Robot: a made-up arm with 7 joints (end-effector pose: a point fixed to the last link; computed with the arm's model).
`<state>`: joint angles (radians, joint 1 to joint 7).
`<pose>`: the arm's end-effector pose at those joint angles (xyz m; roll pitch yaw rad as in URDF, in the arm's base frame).
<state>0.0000 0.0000 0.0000 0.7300 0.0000 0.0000 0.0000</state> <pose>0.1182 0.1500 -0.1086 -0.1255 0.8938 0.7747</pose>
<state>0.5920 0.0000 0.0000 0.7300 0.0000 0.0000 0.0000</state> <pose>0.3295 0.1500 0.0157 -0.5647 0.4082 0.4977</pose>
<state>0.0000 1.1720 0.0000 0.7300 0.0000 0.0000 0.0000</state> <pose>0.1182 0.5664 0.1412 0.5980 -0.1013 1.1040</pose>
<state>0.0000 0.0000 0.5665 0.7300 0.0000 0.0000 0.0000</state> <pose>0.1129 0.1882 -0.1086 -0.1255 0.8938 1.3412</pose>
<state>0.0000 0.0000 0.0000 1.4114 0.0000 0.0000 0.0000</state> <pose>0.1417 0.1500 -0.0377 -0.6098 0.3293 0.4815</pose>
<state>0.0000 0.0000 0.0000 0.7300 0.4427 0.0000 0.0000</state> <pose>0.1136 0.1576 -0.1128 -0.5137 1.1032 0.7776</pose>
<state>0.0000 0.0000 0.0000 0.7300 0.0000 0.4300 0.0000</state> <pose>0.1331 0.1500 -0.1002 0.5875 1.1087 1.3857</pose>
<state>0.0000 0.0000 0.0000 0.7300 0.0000 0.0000 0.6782</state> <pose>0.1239 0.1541 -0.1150 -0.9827 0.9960 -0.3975</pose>
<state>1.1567 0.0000 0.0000 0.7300 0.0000 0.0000 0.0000</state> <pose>0.4336 0.1500 0.2255 -0.8243 -0.0964 0.4559</pose>
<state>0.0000 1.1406 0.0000 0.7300 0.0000 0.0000 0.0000</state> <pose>0.1182 0.5603 0.1289 0.5838 -0.0733 1.1052</pose>
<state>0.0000 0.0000 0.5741 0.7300 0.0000 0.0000 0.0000</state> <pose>0.1127 0.1886 -0.1086 -0.1255 0.8938 1.3488</pose>
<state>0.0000 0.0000 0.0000 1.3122 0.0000 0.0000 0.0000</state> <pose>0.1414 0.1500 -0.0488 -0.5596 0.4168 0.4998</pose>
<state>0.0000 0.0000 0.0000 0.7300 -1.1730 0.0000 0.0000</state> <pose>0.1160 0.1255 -0.1107 0.6842 0.4489 0.3886</pose>
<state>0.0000 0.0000 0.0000 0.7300 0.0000 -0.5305 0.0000</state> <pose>0.1068 0.1500 -0.1263 -0.5319 0.4620 0.5116</pose>
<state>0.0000 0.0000 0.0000 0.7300 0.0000 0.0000 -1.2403</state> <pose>0.1164 0.1337 -0.1067 0.1469 0.0279 1.7976</pose>
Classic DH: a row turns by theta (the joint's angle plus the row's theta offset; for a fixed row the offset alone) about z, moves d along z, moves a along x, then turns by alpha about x. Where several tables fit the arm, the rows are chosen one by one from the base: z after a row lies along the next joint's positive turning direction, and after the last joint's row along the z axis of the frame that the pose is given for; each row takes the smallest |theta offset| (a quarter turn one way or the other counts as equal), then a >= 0, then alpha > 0; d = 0 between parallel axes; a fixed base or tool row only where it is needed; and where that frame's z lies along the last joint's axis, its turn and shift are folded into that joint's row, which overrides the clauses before.
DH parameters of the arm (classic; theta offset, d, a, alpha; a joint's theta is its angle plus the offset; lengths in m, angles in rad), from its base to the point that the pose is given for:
base (fixed): 0 0.3 0.02 1.5708
joint 1: 1.5708 -0.17 0.03 1.5708
joint 2: 1.5708 0.03 0.01 1.5708
joint 3: -1.5708 -0.37 0.02 -1.5708
joint 4: 0 0.02 0 1.5708
joint 5: 0 -0.15 -0.02 1.5708
joint 6: 1.5708 0 0.03 1.5708
joint 7: -0.2381 0.0142 0.0074 -2.4358
tool (fixed): -2.8505 0.0186 0 0

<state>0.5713 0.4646 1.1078 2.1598 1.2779 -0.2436 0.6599</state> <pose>0.1993 0.3668 0.1533 -3.1268 -1.2330 2.3219</pose>
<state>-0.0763 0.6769 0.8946 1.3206 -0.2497 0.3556 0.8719</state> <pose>0.1110 0.4518 0.0756 0.0144 0.4395 0.9099</pose>
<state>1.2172 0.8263 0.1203 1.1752 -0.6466 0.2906 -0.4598</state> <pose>0.3040 0.4299 0.3281 -1.0023 -0.6966 2.1981</pose>
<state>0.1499 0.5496 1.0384 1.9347 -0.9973 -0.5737 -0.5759</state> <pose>0.1387 0.3899 0.0938 -2.4550 -1.1772 -2.7056</pose>
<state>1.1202 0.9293 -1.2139 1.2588 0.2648 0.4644 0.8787</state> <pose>0.3076 0.4102 0.2379 0.5015 0.7598 0.1349</pose>
